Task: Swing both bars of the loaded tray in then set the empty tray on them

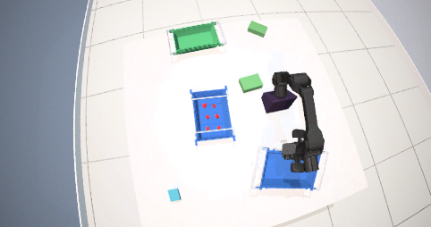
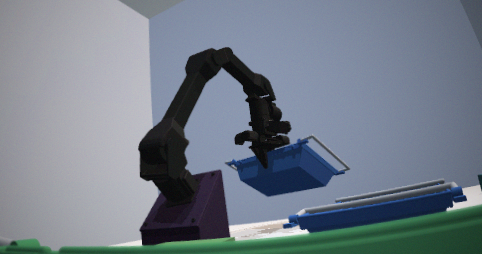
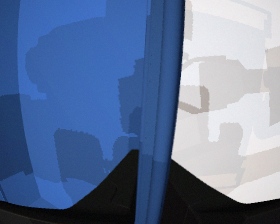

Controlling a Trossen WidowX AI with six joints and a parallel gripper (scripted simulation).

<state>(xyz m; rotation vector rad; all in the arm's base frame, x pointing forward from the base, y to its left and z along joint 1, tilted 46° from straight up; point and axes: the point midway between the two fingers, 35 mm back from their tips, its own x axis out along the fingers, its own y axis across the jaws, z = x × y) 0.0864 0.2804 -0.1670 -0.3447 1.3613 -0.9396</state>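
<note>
The blue tray is 30 mm ahead of my gripper tip, 70 mm to the left of it and 10 mm below it. Round my gripper tip: cyan block: 580 mm ahead, 20 mm to the left, 150 mm below.
</note>
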